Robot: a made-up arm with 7 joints. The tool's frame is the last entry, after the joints. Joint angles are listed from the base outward.
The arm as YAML. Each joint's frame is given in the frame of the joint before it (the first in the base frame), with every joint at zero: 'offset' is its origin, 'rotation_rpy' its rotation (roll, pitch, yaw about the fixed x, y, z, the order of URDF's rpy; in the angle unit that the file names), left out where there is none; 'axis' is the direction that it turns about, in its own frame. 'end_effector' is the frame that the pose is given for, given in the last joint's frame.
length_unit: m
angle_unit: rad
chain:
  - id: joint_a
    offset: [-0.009, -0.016, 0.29]
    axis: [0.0, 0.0, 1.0]
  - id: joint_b
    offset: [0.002, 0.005, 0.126]
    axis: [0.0, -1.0, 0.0]
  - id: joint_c
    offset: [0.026, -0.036, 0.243]
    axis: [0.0, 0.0, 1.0]
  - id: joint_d
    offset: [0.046, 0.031, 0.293]
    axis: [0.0, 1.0, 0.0]
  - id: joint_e
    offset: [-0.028, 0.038, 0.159]
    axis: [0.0, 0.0, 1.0]
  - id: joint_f
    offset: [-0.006, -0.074, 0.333]
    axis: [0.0, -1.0, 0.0]
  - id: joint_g
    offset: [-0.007, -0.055, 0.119]
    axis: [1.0, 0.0, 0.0]
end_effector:
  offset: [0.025, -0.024, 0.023]
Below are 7 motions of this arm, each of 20 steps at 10 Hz.
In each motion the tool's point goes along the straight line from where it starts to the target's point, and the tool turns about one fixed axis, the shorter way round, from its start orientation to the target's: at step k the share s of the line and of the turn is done. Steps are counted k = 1, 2, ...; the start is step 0. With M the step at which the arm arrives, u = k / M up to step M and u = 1 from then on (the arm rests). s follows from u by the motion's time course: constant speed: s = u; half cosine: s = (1 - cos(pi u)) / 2; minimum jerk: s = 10 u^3 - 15 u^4 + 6 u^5.
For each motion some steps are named. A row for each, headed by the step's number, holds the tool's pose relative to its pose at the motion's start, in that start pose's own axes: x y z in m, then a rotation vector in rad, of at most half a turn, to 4 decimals.
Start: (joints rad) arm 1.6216 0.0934 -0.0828 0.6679 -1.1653 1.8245 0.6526
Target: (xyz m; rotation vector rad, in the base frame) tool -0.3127 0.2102 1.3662 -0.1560 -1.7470 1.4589
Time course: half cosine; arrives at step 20
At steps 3, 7, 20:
3: 0.0001 0.0151 -0.0018 -0.0174 -0.0055 0.0316
7: 0.0007 0.0759 -0.0088 -0.0874 -0.0278 0.1581
20: 0.0025 0.2780 -0.0324 -0.3202 -0.1017 0.5793

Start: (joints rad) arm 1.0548 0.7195 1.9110 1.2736 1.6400 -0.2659 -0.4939
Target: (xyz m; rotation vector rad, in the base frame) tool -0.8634 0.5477 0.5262 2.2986 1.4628 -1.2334
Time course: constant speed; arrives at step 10
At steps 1, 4, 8, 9, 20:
1: -0.0618 -0.0491 -0.0343 -0.0036 0.1109 -0.1294
4: -0.2472 -0.1962 -0.1372 -0.0145 0.4435 -0.5176
8: -0.4943 -0.3924 -0.2743 -0.0291 0.8870 -1.0352
9: -0.5561 -0.4415 -0.3086 -0.0327 0.9979 -1.1646
20: -0.6179 -0.4905 -0.3429 -0.0363 1.1087 -1.2940

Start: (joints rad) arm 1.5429 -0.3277 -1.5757 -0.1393 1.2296 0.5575 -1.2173
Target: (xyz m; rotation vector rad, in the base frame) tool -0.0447 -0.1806 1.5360 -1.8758 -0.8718 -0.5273
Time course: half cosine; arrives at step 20
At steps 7, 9, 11, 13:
7: -0.1402 -0.0449 -0.0066 -0.3049 0.2366 -0.0653
9: -0.2166 -0.0693 -0.0101 -0.4711 0.3656 -0.1009
11: -0.2969 -0.0951 -0.0139 -0.6458 0.5012 -0.1384
13: -0.3733 -0.1195 -0.0174 -0.8120 0.6301 -0.1740

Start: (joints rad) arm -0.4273 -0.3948 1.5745 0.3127 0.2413 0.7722 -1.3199
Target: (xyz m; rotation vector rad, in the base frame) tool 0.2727 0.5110 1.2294 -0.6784 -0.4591 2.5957
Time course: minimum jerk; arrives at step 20
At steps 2, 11, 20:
2: 0.0027 0.0055 0.0005 0.0028 -0.0026 0.0143
11: 0.1875 0.3804 0.0359 0.1963 -0.1802 0.9882
20: 0.3160 0.6414 0.0605 0.3310 -0.3039 1.6660

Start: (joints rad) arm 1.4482 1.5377 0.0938 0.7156 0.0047 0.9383 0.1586
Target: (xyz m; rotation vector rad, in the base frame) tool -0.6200 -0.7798 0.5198 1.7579 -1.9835 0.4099
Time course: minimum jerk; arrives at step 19
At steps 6, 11, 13, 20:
6: -0.0504 0.1088 -0.0503 -0.0504 -0.1556 -0.0121
11: -0.1764 0.3804 -0.1758 -0.1761 -0.5441 -0.0424
13: -0.2228 0.4805 -0.2220 -0.2224 -0.6872 -0.0535
20: -0.2733 0.5893 -0.2723 -0.2728 -0.8428 -0.0657

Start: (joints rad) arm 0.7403 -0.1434 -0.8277 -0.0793 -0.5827 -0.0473 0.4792
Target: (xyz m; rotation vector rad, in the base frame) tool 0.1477 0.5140 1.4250 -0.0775 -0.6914 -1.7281
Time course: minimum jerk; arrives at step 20
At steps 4, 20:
4: -0.0128 0.0211 -0.0172 -0.0108 -0.0477 -0.0549
20: -0.2208 0.3638 -0.2965 -0.1862 -0.8238 -0.9472

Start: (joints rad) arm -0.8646 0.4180 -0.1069 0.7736 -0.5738 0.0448 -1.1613
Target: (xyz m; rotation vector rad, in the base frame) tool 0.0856 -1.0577 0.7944 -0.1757 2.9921 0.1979
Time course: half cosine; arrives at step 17
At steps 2, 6, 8, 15, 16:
2: 0.0391 0.0168 0.0014 -0.0424 0.0426 0.0323
6: 0.3212 0.1376 0.0117 -0.3483 0.3494 0.2649
8: 0.5260 0.2253 0.0192 -0.5704 0.5722 0.4338
15: 1.1199 0.4796 0.0409 -1.2144 1.2182 0.9236
16: 1.1492 0.4922 0.0420 -1.2461 1.2500 0.9477

